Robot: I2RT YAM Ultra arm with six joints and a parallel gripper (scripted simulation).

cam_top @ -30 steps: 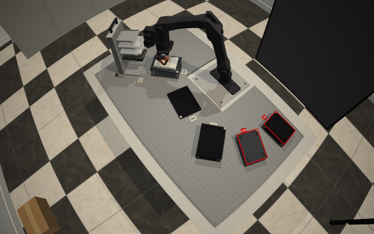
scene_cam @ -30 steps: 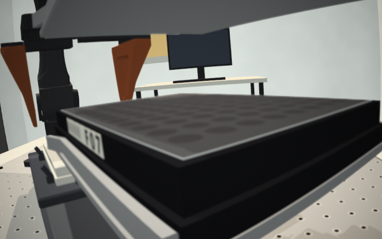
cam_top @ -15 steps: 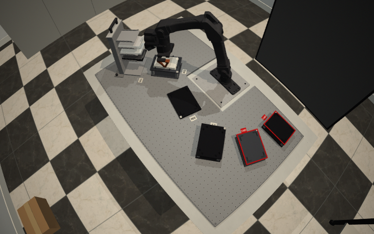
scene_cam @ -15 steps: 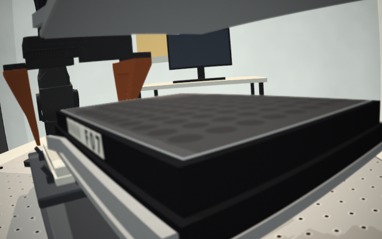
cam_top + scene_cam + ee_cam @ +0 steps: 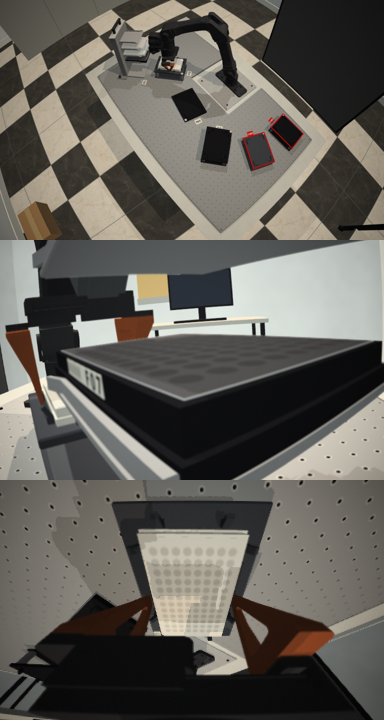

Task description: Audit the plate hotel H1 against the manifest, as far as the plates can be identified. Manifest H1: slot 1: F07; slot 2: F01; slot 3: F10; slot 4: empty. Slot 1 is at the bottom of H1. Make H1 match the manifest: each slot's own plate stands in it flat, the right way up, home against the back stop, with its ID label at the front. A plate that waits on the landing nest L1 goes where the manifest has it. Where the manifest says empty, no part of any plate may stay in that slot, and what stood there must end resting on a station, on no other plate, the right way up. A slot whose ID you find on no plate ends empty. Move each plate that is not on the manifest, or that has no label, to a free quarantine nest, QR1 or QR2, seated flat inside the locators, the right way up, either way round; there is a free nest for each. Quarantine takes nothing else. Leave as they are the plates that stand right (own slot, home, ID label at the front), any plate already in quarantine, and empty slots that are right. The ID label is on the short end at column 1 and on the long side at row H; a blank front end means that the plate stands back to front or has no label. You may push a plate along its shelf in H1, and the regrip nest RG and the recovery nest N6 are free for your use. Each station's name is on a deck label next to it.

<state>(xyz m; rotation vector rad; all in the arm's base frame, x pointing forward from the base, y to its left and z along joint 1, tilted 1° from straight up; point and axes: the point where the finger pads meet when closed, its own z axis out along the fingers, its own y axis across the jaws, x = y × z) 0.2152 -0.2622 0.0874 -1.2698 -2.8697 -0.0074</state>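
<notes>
Right now my hand is 1 cm above the white well plate. Round my hand: H1 deck label (17 cm ahead, 7 cm below, 4 cm to the right); black plate (14 cm to the right, 13 cm ahead, 4 cm above); regrip nest RG (2 cm below).
</notes>
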